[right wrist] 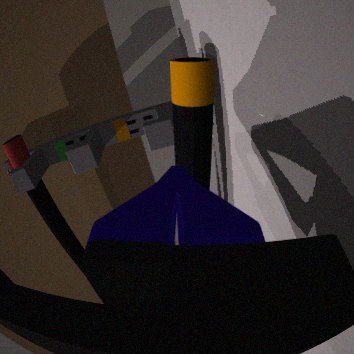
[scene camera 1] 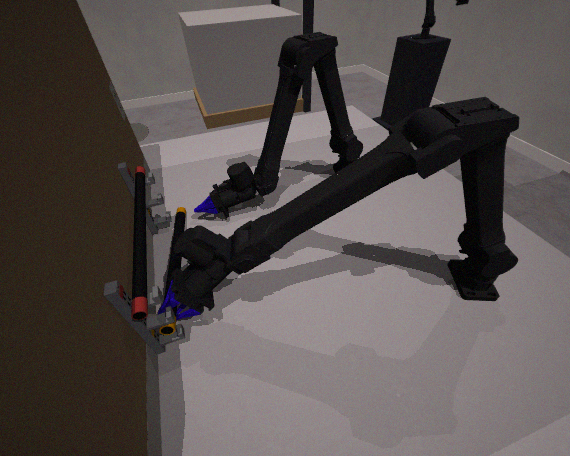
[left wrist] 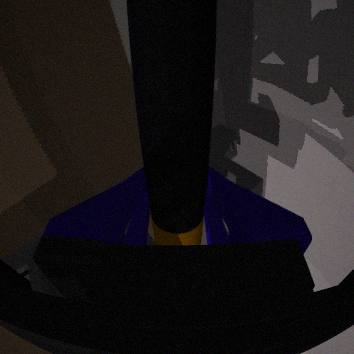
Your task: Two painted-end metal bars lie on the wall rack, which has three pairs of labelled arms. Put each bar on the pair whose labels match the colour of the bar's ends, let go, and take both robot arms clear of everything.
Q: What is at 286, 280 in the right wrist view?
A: My right gripper.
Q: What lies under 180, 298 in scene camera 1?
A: My left gripper.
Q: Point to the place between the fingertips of my right gripper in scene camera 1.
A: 194, 210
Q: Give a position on a brown wall panel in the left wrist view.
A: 76, 134
